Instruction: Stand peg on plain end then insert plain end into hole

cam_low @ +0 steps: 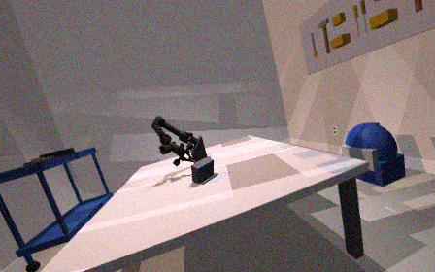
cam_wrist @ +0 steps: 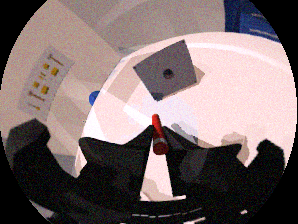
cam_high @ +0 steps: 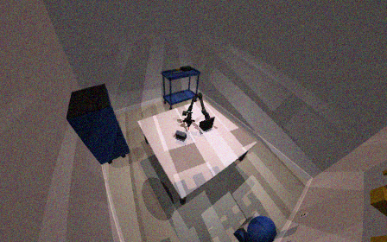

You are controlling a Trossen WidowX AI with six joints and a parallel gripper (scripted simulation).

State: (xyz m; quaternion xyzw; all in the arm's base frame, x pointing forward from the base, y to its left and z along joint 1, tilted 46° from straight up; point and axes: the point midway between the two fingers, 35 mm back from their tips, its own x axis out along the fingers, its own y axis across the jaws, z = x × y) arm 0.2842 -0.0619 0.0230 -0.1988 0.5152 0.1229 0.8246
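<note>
The sloped panel is 14 cm ahead of my gripper tip, 6 cm to the left of it and 3 cm below it. The rest, counted from my gripper tip: red peg (1 cm behind, 1 cm to the right, 1 cm above).
</note>
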